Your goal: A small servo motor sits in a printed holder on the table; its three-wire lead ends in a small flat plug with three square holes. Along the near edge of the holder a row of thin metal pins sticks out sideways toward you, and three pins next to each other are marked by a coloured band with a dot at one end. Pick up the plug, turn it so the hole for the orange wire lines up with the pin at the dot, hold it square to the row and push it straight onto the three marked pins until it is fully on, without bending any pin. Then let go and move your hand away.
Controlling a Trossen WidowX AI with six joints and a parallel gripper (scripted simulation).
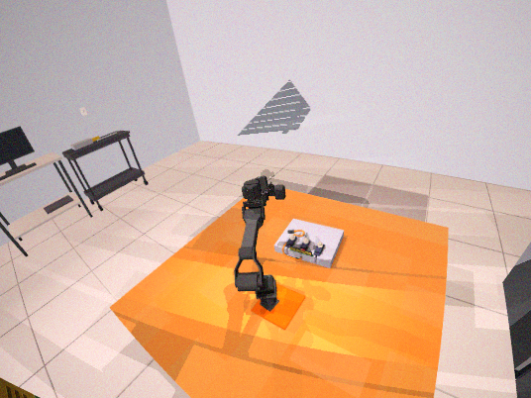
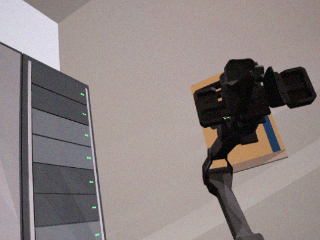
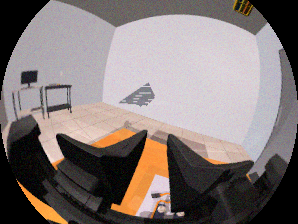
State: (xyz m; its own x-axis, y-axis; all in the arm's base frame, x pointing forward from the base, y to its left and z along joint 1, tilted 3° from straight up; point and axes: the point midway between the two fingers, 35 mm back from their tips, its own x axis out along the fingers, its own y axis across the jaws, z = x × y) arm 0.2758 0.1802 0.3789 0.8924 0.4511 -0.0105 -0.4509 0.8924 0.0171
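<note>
The holder is 140 mm ahead of my gripper tip, 140 mm to the right of it and 360 mm below it.
</note>
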